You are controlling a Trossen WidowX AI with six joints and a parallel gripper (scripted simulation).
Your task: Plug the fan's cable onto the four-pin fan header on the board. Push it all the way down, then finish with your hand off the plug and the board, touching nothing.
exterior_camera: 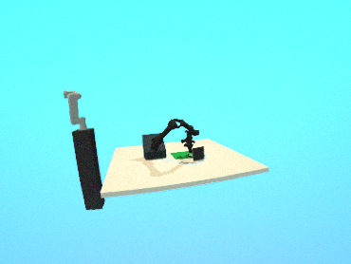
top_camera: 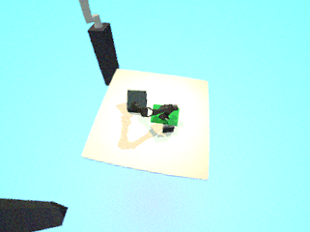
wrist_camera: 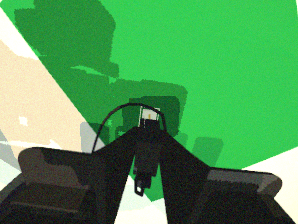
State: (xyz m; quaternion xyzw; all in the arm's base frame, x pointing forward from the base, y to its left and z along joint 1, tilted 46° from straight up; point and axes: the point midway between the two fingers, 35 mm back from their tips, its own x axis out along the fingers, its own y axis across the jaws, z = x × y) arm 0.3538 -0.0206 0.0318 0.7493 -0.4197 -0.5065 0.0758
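The fan cable plug is 10 mm ahead of my gripper tip and 10 mm above it. The rest, counted from my gripper tip: four-pin fan header 10 mm ahead, 40 mm below; then green board 20 mm behind, 50 mm to the left, 60 mm below; then dark fan 40 mm ahead, 140 mm to the right, 20 mm above.
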